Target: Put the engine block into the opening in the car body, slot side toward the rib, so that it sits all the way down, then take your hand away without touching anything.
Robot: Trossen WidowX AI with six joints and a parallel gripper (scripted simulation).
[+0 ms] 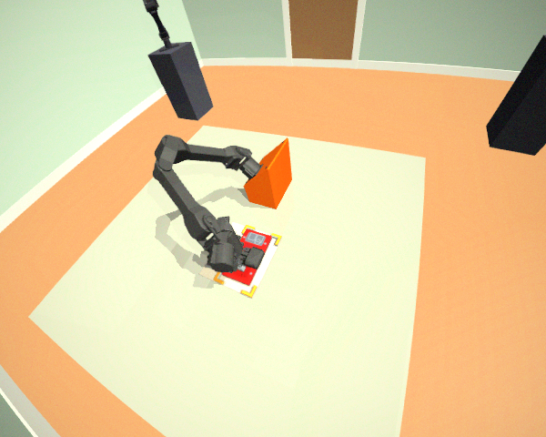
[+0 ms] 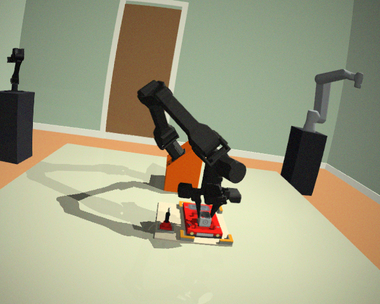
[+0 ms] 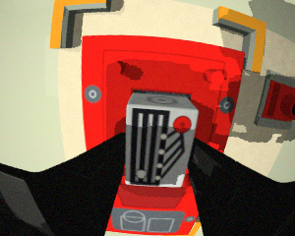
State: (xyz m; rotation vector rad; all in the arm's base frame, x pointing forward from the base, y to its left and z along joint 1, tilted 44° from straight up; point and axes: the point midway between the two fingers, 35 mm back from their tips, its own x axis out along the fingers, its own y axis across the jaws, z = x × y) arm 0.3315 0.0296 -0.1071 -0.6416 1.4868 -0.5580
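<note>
Now: the engine block 10 mm below my gripper tip.
</note>
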